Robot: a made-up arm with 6 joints. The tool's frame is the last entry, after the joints. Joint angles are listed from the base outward.
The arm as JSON. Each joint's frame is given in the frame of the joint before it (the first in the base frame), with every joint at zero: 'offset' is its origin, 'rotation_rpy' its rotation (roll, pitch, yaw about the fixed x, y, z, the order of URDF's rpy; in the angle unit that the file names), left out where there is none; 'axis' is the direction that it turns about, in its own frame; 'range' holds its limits. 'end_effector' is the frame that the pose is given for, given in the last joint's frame.
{
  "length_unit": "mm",
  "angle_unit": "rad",
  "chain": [
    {
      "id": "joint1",
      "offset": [
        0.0,
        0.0,
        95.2
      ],
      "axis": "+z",
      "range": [
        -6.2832,
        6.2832
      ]
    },
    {
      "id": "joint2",
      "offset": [
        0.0,
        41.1,
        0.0
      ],
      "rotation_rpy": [
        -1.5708,
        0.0,
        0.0
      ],
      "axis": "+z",
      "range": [
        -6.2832,
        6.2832
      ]
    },
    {
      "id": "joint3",
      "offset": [
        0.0,
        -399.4,
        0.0
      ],
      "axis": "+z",
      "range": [
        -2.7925,
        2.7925
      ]
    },
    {
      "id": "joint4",
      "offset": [
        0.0,
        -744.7,
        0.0
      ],
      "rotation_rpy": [
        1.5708,
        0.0,
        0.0
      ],
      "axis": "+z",
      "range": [
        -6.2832,
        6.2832
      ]
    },
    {
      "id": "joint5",
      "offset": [
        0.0,
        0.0,
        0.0
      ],
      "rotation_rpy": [
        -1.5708,
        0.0,
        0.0
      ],
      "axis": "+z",
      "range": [
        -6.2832,
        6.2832
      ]
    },
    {
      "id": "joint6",
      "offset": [
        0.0,
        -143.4,
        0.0
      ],
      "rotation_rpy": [
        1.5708,
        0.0,
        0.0
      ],
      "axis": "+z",
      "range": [
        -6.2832,
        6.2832
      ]
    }
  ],
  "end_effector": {
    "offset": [
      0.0,
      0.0,
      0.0
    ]
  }
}
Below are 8 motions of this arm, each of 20 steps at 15 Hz.
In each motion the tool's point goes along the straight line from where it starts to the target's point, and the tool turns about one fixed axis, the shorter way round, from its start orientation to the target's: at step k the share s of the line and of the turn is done. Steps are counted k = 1, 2, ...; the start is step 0. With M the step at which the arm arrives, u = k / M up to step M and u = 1 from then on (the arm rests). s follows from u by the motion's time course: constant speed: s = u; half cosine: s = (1 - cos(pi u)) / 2; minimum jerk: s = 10 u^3 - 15 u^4 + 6 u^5.
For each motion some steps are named. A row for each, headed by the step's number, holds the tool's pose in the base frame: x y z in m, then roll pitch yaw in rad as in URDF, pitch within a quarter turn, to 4 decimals.
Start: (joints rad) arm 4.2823 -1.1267 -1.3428 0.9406 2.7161 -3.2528
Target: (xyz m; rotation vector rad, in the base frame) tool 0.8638 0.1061 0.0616 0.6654 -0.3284 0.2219
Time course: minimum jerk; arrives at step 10
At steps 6, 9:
6: 0.7172 0.2829 -0.0189 0.6068 -0.2437 0.1472
9: 0.8598 0.1109 0.0594 0.6529 -0.3720 0.1052

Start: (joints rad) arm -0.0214 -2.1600 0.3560 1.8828 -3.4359 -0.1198
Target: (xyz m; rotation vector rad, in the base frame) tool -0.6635 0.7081 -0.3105 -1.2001 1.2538 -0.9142
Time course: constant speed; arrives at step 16
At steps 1, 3, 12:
1: -0.9023 0.1383 -0.2815 -1.4339 -0.4366 -1.3788
3: -0.8704 0.2143 -0.2854 -1.4634 -0.3514 -1.3778
12: -0.7272 0.5562 -0.3028 -1.5919 0.0305 -1.4040

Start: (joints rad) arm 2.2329 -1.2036 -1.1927 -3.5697 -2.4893 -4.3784
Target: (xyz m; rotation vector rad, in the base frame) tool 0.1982 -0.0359 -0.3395 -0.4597 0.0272 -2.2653
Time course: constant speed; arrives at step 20
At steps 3, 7, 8, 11, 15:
3: 0.4751 -0.5837 -0.1965 0.1468 0.1900 1.7396
7: 0.4100 -0.4548 -0.2301 0.2002 0.0240 2.2574
8: 0.3937 -0.4226 -0.2385 0.1996 -0.0201 2.3851
11: 0.3448 -0.3259 -0.2638 0.1645 -0.1467 2.7716
15: 0.2797 -0.1970 -0.2974 0.0454 -0.2765 -2.9744

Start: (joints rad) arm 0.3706 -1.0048 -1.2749 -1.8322 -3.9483 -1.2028
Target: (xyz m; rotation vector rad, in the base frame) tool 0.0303 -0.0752 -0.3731 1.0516 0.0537 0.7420
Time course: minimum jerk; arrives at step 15
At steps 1, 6, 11, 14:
1: -0.7313 -0.3474 -0.1318 1.2132 0.4831 0.9451
6: -0.4909 -0.2615 -0.2079 1.1153 0.2421 0.8281
11: -0.0628 -0.1085 -0.3436 1.0113 -0.2049 0.6782
14: 0.0283 -0.0759 -0.3725 0.9971 -0.3015 0.6509

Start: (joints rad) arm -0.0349 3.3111 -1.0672 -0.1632 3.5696 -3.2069
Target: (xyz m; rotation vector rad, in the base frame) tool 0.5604 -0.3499 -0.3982 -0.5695 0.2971 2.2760
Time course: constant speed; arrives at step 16
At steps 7, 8, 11, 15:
7: 0.4989 -0.1334 -0.5317 0.0860 0.4906 2.8303
8: 0.5057 -0.1574 -0.5168 0.0818 0.4932 2.7771
11: 0.5262 -0.2296 -0.4724 0.0684 0.4998 2.6170
15: 0.5536 -0.3258 -0.4130 0.0489 0.5056 2.4027

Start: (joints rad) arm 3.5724 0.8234 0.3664 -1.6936 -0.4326 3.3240
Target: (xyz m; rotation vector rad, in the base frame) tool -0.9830 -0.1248 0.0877 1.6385 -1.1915 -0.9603
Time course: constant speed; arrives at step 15
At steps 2, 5, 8, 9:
2: -0.9670 -0.4969 0.6055 1.3577 0.0662 -0.7962
5: -0.9707 -0.4111 0.4860 1.4834 0.0463 -0.9177
8: -0.9744 -0.3252 0.3665 1.6105 0.0419 -1.0407
9: -0.9756 -0.2966 0.3267 1.6529 0.0439 -1.0817

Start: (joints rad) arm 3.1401 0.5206 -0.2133 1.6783 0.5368 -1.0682
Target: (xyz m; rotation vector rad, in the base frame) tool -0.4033 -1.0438 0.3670 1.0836 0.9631 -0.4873
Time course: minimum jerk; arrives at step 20
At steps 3, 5, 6, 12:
3: -0.4525 -0.1381 1.2473 -0.3031 0.5398 -2.4944
5: -0.4486 -0.2097 1.1777 -0.3069 0.6371 -2.3978
6: -0.4456 -0.2651 1.1239 -0.3016 0.7124 -2.3180
12: -0.4194 -0.7484 0.6541 0.4986 1.2052 -0.9413

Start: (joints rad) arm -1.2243 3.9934 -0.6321 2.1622 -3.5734 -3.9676
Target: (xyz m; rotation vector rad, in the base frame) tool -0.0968 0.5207 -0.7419 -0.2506 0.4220 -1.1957
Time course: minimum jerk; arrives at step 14
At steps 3, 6, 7, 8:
3: -0.0541 0.4166 -0.7726 -0.3114 0.4843 -1.1210
6: -0.0678 0.4500 -0.7627 -0.3542 0.3900 -1.1709
7: -0.0739 0.4647 -0.7584 -0.3710 0.3476 -1.1910
8: -0.0799 0.4795 -0.7540 -0.3867 0.3050 -1.2101

